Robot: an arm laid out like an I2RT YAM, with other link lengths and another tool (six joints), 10 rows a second.
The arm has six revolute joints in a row. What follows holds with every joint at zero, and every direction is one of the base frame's. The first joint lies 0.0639 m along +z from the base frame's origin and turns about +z. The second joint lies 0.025 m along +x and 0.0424 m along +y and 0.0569 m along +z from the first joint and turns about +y. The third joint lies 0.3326 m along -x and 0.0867 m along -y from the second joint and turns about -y. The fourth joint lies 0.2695 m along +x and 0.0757 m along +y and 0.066 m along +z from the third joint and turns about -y. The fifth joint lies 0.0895 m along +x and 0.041 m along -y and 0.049 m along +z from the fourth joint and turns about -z. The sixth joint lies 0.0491 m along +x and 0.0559 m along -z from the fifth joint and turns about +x. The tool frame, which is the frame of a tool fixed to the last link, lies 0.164 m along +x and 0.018 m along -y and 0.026 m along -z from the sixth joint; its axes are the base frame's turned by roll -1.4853, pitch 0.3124 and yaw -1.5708 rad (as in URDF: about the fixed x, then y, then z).
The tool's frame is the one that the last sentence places.
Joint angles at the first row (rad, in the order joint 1, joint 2, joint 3, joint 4, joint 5, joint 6):
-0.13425 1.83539 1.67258 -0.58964 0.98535 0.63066
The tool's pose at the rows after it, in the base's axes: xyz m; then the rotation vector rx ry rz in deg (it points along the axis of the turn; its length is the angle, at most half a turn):
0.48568 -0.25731 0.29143 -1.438 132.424 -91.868
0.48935 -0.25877 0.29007 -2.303 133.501 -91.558
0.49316 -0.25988 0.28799 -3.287 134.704 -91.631
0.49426 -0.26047 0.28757 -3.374 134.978 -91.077
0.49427 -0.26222 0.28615 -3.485 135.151 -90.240
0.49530 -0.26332 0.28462 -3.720 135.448 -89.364
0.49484 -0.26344 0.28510 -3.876 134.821 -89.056
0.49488 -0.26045 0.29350 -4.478 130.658 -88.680
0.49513 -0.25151 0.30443 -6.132 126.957 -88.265
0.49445 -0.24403 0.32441 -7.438 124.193 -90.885
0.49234 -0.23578 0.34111 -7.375 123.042 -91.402
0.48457 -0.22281 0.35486 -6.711 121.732 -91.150
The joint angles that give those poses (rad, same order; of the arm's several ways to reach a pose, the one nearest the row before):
-0.14478 1.84392 1.68943 -0.60540 0.96706 0.63238
-0.14860 1.86576 1.72578 -0.63793 0.95818 0.63200
-0.15024 1.89237 1.76604 -0.67469 0.95557 0.63216
-0.15319 1.89638 1.77536 -0.68266 0.94665 0.63390
-0.16005 1.89299 1.77039 -0.67694 0.93114 0.63049
-0.16545 1.89428 1.77322 -0.67835 0.91583 0.62903
-0.16721 1.88047 1.75015 -0.65120 0.90852 0.61788
-0.16358 1.81634 1.64860 -0.51483 0.89229 0.56115
-0.14844 1.75960 1.57311 -0.41481 0.87793 0.50876
-0.12354 1.73439 1.56631 -0.37680 0.91385 0.45497
-0.10326 1.71997 1.59426 -0.40434 0.93380 0.45237
-0.07468 1.68507 1.59209 -0.42702 0.95489 0.46863

